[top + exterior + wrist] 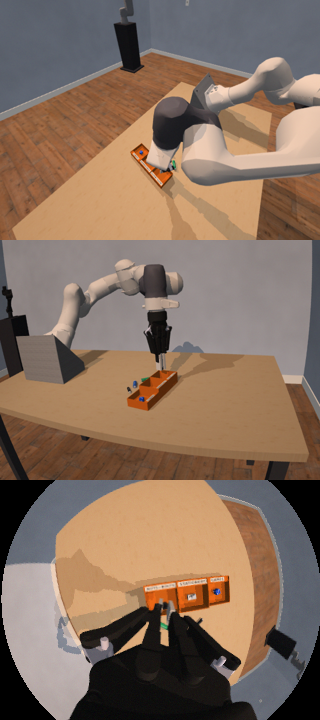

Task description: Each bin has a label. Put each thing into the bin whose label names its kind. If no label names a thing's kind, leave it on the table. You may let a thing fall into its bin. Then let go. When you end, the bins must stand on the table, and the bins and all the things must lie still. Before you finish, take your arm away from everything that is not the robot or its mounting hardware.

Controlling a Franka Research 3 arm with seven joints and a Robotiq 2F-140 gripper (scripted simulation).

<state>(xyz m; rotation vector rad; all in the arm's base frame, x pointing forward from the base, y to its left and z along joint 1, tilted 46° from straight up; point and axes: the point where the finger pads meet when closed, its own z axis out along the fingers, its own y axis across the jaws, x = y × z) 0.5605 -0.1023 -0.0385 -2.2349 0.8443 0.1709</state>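
My gripper is now 30 mm above the black piece. From my hand the other things lie so: white piece: 30 mm behind, 80 mm to the right, 90 mm below; then green battery: 70 mm behind, 40 mm to the left, 100 mm below; then blue cylinder: 110 mm behind, 20 mm to the right, 100 mm below.
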